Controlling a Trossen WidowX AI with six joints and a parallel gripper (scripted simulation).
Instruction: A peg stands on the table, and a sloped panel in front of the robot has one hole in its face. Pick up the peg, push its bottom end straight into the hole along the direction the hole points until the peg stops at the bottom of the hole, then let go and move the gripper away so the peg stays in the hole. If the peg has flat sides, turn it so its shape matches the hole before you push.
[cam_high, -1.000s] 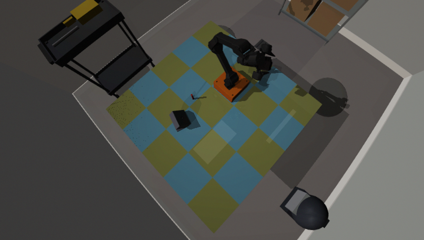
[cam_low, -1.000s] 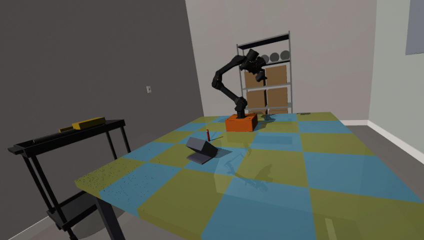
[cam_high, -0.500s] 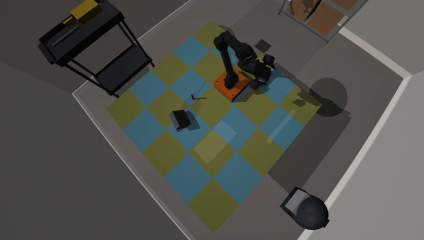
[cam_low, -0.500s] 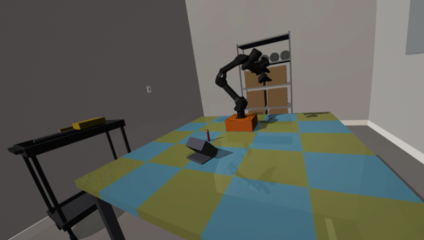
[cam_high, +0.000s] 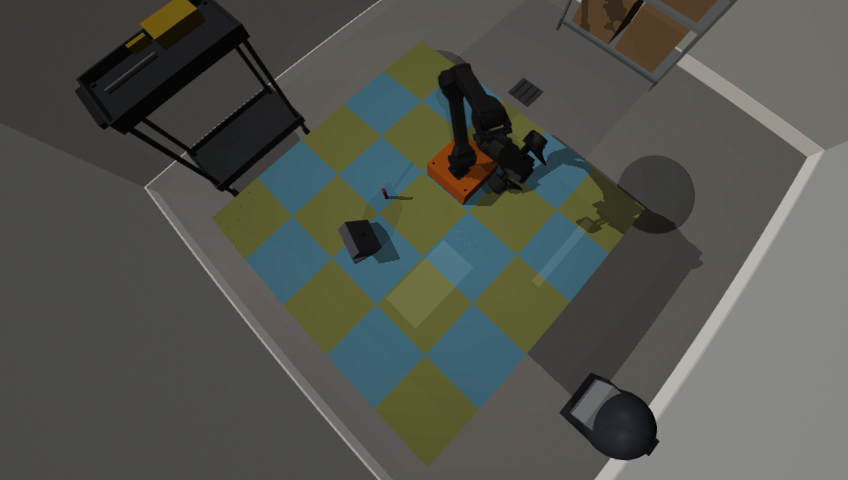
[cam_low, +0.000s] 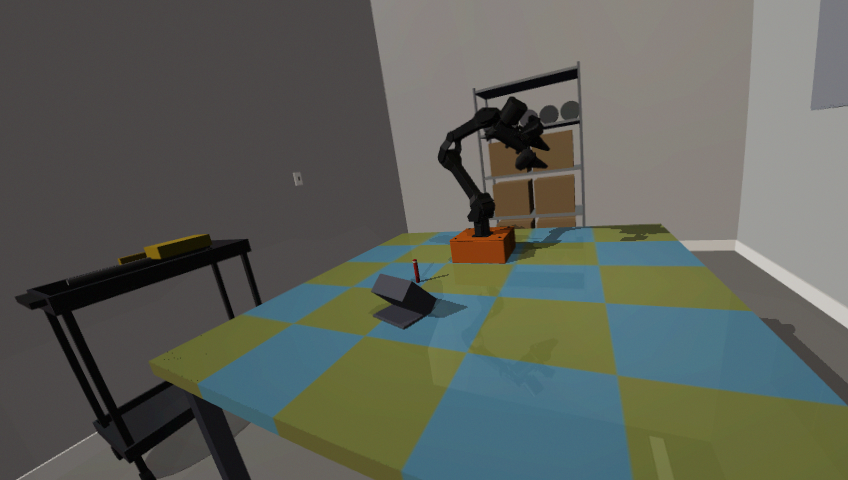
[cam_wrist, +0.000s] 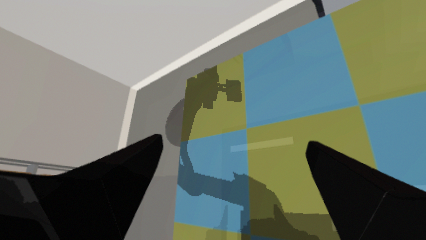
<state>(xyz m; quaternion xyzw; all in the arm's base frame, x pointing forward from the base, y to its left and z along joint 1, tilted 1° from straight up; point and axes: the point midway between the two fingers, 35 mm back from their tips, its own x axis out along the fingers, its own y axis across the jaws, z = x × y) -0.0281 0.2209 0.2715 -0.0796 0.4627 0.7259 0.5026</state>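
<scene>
Now: the red round peg 33 cm ahead of my gripper tip, 37 cm to the right of it and 28 cm below it. Round my gripper tip: dark sloped panel: 52 cm ahead, 27 cm to the right, 29 cm below.
</scene>
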